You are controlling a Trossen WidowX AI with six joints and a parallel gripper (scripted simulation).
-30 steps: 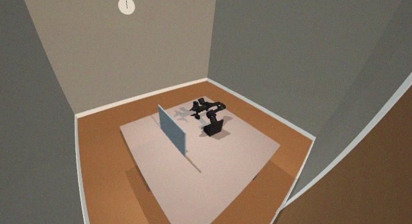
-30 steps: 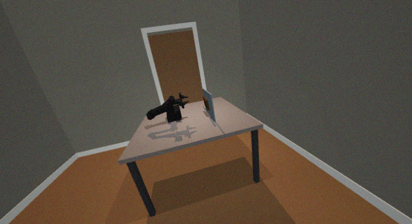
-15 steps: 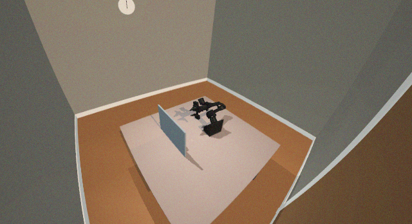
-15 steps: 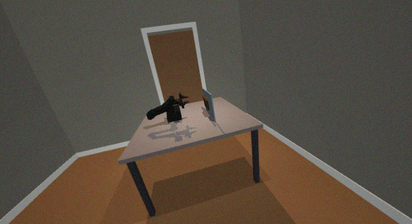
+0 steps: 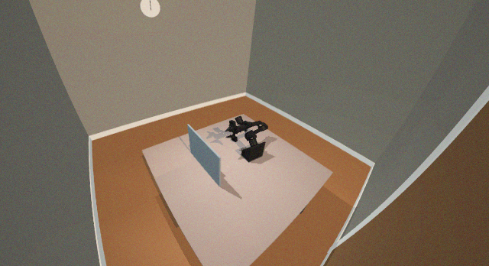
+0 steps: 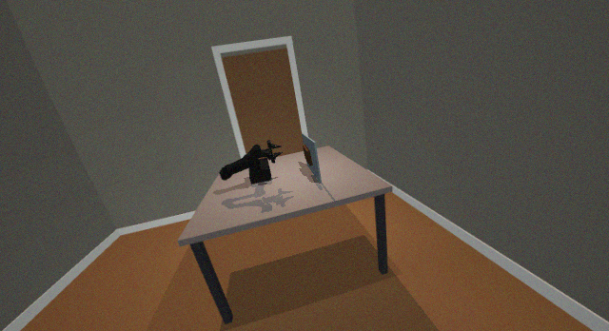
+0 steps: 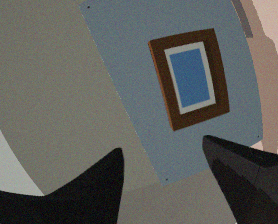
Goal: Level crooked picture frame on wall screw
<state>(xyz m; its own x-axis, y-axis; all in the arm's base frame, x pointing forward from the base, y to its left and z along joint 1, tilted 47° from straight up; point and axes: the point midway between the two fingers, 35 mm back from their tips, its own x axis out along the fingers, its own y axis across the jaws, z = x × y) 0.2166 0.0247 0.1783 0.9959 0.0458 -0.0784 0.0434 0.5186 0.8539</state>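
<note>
Now: the picture frame 200 mm ahead of my gripper tip, 90 mm below it and 20 mm to the left of it. Round my gripper tip: wall panel (210 mm ahead, 100 mm below, 20 mm to the left).
</note>
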